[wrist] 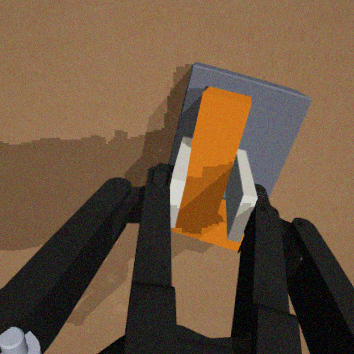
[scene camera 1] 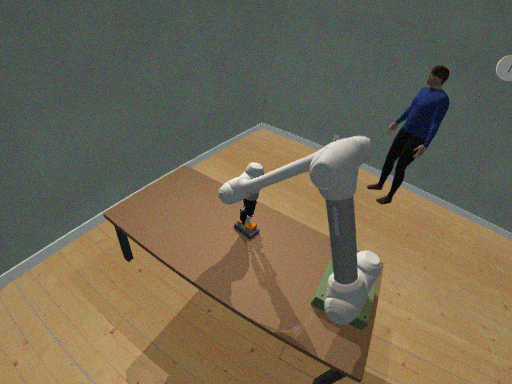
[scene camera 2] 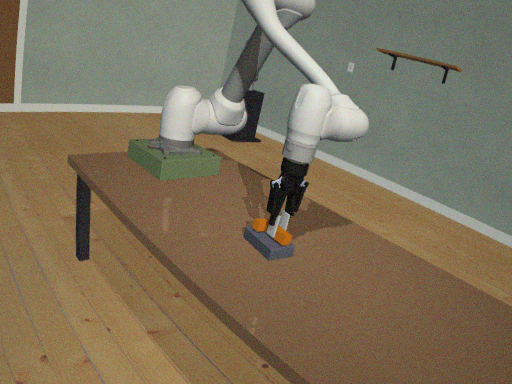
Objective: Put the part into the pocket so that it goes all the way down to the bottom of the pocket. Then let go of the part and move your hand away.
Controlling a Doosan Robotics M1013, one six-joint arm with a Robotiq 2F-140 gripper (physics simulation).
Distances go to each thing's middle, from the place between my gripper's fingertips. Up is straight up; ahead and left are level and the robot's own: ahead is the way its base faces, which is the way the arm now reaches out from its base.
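Scene:
Orange L-shaped part (wrist: 222,114): 1 cm above my hand and 1 cm to the right of it. Grey pocket block (scene camera 2: 271,249), also counted from my hand: 3 cm below, 1 cm behind, 1 cm to the right.

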